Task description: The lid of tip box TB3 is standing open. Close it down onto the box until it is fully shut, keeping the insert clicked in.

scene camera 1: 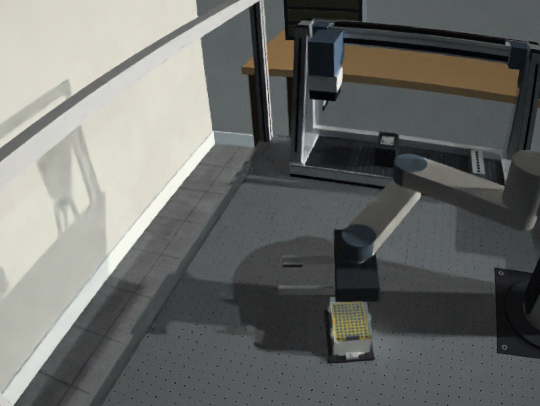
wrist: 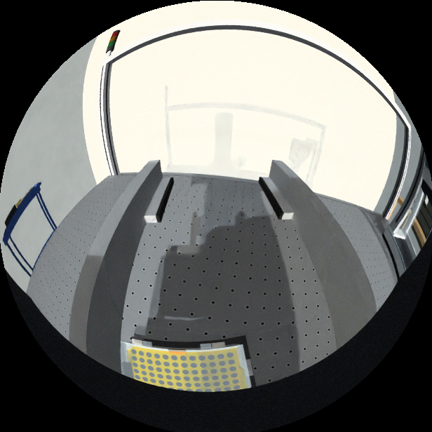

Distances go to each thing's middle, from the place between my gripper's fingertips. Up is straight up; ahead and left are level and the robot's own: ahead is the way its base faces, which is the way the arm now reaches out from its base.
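Labels:
Looking at the clear lid (scene camera 1: 350, 320), I find it 100 mm below my hand and 160 mm behind it.

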